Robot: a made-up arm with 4 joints.
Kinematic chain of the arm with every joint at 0, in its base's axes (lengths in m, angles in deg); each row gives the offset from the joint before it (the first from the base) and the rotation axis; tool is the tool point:
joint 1: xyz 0 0 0.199 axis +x
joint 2: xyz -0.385 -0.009 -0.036 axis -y
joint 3: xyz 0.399 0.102 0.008 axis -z
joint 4: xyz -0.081 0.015 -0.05 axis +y
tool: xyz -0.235 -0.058 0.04
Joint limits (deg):
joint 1: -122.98..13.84
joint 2: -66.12..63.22
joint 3: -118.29..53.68
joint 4: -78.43..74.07
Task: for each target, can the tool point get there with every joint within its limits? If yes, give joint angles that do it. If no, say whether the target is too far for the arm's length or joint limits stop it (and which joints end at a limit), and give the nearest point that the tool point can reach.
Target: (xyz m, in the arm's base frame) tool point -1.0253 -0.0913 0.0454
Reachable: no: joint limits stop it (at a limit: joint 2) | nearest point -0.5285 -0.1520 -0.0567 | short by 0.511 m
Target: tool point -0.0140 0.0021 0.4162
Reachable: yes | joints -65.39 42.87 -73.72 -38.86
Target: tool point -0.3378 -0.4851 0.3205
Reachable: yes | joints -88.27 -52.81 -75.27 -62.32
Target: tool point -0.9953 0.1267 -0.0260
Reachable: no: joint limits stop it (at a limit: joint 1, joint 2) | nearest point -0.5329 0.1539 -0.0829 | short by 0.467 m
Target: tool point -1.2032 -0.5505 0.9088
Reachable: no: too far | nearest point -0.4628 -0.3868 0.5450 | short by 0.841 m
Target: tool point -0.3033 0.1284 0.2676
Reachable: yes | joints -64.49 28.81 -13.01 33.01
